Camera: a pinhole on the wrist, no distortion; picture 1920 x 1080 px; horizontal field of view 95.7 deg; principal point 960.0 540.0 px. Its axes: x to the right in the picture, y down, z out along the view. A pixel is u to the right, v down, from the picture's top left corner.
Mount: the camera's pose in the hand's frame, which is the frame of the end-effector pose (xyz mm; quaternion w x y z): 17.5 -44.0 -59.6 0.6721 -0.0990 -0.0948 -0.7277
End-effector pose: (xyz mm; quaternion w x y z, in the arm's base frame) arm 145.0 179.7 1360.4 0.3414 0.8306 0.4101 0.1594
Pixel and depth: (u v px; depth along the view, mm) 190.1 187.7 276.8
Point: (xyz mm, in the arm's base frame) 335.1 -55.7 1453.5
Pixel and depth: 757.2 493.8 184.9
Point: 239.3 123.5 1317.6
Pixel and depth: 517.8 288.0 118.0
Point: 186.9 134.6 1367.4
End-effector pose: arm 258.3 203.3 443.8 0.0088 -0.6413 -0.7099 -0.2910
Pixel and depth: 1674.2 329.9 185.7
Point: 197.5 237.7 241.9
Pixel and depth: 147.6 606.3 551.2
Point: 904.7 446.7 450.2
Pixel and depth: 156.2 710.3 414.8
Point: 713.3 429.1 472.9
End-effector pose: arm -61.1 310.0 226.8 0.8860 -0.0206 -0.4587 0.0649
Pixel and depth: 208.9 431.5 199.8
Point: -142.8 485.4 266.8
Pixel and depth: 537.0 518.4 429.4
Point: -312.3 578.4 396.6
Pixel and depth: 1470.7 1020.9 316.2
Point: -183.7 178.7 560.6
